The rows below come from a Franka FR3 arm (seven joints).
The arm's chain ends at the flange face. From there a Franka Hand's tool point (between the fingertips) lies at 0.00 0.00 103.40 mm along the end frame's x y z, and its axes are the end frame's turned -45 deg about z.
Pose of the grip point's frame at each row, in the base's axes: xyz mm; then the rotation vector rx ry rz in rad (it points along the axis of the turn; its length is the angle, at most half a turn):
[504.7 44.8 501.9 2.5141 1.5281 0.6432]
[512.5 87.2 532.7 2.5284 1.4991 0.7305]
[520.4 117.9 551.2 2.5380 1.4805 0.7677]
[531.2 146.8 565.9 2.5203 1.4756 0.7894]
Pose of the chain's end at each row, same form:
[461.2 33.7 595.0 -2.9858 -0.4618 -0.6873]
[465.2 72.3 623.5 -2.9386 -0.4216 -0.7477]
[471.6 101.5 640.9 -2.9186 -0.3975 -0.7721]
[480.5 130.6 654.6 -2.9145 -0.4017 -0.8026]

